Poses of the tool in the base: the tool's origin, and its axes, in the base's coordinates. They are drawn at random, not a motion.
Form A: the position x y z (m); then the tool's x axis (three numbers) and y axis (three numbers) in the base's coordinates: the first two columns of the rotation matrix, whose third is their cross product.
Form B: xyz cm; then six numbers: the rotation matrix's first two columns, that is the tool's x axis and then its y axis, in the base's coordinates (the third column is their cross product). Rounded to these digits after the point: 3 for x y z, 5 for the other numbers.
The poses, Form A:
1: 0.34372, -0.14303, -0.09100, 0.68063, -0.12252, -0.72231, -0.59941, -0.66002, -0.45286
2: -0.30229, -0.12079, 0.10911, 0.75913, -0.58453, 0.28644, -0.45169, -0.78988, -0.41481
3: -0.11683, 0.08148, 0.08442, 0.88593, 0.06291, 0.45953, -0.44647, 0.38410, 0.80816
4: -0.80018, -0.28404, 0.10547, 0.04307, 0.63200, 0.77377, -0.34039, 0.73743, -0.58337
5: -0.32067, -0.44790, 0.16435, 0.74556, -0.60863, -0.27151, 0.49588, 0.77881, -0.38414
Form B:
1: 34.372, -14.303, -9.100, 0.68063, -0.12252, -0.72231, -0.59941, -0.66002, -0.45286
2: -30.229, -12.079, 10.911, 0.75913, -0.58453, 0.28644, -0.45169, -0.78988, -0.41481
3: -11.683, 8.148, 8.442, 0.88593, 0.06291, 0.45953, -0.44647, 0.38410, 0.80816
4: -80.018, -28.404, 10.547, 0.04307, 0.63200, 0.77377, -0.34039, 0.73743, -0.58337
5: -32.067, -44.790, 16.435, 0.74556, -0.60863, -0.27151, 0.49588, 0.77881, -0.38414
